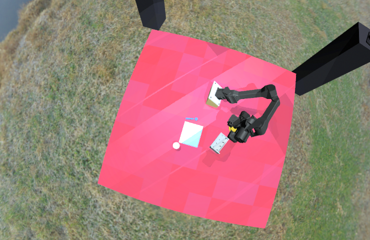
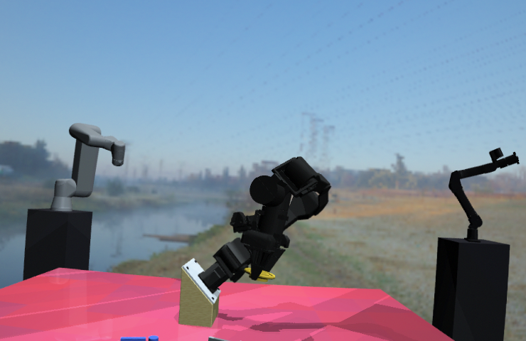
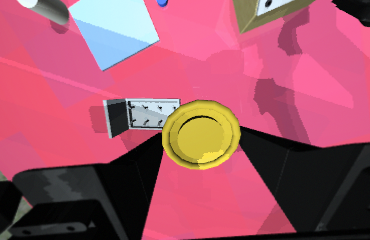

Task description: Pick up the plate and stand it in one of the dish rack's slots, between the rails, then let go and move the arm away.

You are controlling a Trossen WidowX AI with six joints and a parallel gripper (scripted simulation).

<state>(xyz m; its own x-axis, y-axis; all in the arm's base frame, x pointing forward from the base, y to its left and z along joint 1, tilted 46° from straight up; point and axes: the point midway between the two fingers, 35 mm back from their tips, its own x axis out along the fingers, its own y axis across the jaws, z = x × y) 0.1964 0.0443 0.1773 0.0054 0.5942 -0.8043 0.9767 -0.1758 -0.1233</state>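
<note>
Now: gripper tip 140 mm above the dish rack, 100 mm short of it and 20 mm to the left of it. Round my gripper tip: mat (220 mm to the right, 160 mm below, 110 mm ahead); blue spoon (250 mm to the right, 160 mm below, 10 mm ahead); yellow plate (10 mm above).
</note>
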